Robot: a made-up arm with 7 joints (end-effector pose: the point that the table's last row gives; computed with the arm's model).
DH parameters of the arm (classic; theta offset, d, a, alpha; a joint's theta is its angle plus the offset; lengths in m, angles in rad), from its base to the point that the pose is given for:
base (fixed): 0 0 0 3.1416
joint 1: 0 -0.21 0.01 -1.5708
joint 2: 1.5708 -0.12 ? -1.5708
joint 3: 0 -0.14 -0.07 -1.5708
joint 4: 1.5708 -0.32 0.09 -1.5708
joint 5: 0 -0.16 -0.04 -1.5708
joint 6: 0 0.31 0.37 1.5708
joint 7: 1.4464 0 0.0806 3.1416
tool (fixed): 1.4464 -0.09 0 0
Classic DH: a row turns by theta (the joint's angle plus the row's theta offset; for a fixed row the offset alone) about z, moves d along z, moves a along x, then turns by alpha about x.
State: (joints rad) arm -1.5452 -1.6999 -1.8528 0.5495 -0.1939 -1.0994 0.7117
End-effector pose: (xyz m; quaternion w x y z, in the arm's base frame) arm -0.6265 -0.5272 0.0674 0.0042 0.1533 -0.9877 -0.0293
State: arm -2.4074 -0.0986 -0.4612 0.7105 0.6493 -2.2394 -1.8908
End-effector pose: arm 0.2964 -0.0114 0.2088 0.0223 -0.0211 0.9995 0.0026
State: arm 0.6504 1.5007 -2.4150 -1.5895 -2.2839 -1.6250 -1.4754
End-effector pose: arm 0.3714 -0.2103 0.5991 0.6727 -0.5477 -0.3636 0.3394
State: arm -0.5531 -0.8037 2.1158 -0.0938 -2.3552 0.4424 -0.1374
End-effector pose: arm -0.0862 0.1508 -0.1169 0.1943 0.1814 -0.7887 -0.5543
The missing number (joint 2, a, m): 0.04
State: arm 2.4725 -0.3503 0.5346 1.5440 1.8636 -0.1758 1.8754
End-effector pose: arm -0.3468 -0.0511 0.5663 0.6064 0.5860 -0.5041 -0.1865
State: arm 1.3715 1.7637 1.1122 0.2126 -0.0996 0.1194 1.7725
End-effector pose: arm -0.3083 0.5863 0.6248 0.3910 0.2141 0.6719 0.5915
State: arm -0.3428 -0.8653 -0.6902 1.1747 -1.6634 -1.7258 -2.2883
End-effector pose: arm -0.4458 -0.0995 -0.2528 0.8604 -0.4703 -0.0439 -0.1914
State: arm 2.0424 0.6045 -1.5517 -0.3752 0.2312 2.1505 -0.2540
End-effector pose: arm -0.3118 -0.0316 -0.4154 0.4485 0.4745 0.6006 0.4616
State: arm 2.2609 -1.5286 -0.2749 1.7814 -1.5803 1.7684 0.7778
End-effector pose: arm 0.3729 0.4967 -0.3416 0.6238 -0.6388 -0.0034 0.4503
